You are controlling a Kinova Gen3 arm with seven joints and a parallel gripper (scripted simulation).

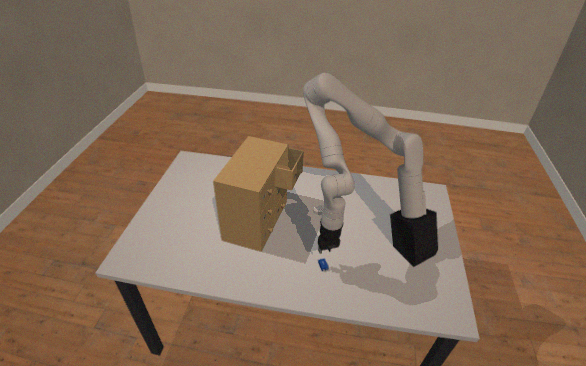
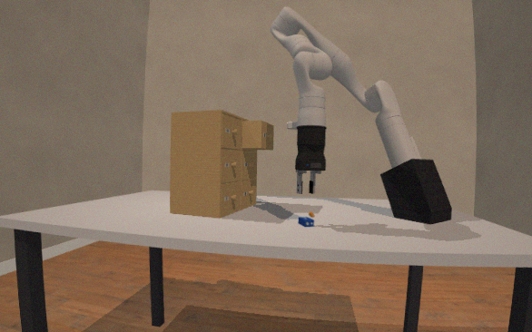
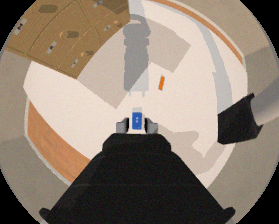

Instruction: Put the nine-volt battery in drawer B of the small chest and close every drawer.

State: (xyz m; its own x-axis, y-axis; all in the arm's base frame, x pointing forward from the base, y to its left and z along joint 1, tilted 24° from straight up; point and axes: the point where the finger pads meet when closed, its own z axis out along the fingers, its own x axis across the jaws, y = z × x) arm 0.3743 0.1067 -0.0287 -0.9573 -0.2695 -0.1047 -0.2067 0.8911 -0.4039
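My hand is 10 cm above the blue nine-volt battery and 2 cm to the right of it. From my hand the other things lie so: drawer marked B: 30 cm to the right, 16 cm ahead, 14 cm above; small orange object: 12 cm to the right, 10 cm below, 5 cm behind.
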